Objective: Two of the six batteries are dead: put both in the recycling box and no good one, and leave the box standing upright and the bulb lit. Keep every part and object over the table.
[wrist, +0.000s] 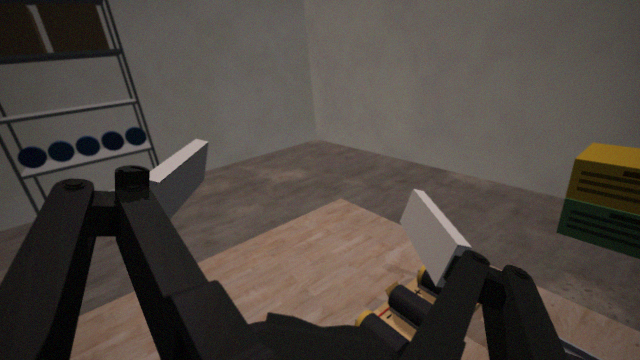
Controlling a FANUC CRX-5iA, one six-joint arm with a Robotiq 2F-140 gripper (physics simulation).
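Note:
My gripper is wide open, with its two pale finger pads far apart and no object between them. At the lower right, partly behind the right finger, dark batteries lie side by side on a tan holder with plus and minus marks and a red line. One battery shows its dark side; a nearer battery has a yellow end. Of a farther battery, a yellow end shows beside the right pad. The finger hides the rest of the holder. The recycling box and the bulb do not show in this view.
The wooden table ends in a corner ahead, with concrete floor beyond. A metal shelf rack with blue round items stands at the left. A yellow crate sits on a green crate at the right. A thin dark edge shows at the bottom right.

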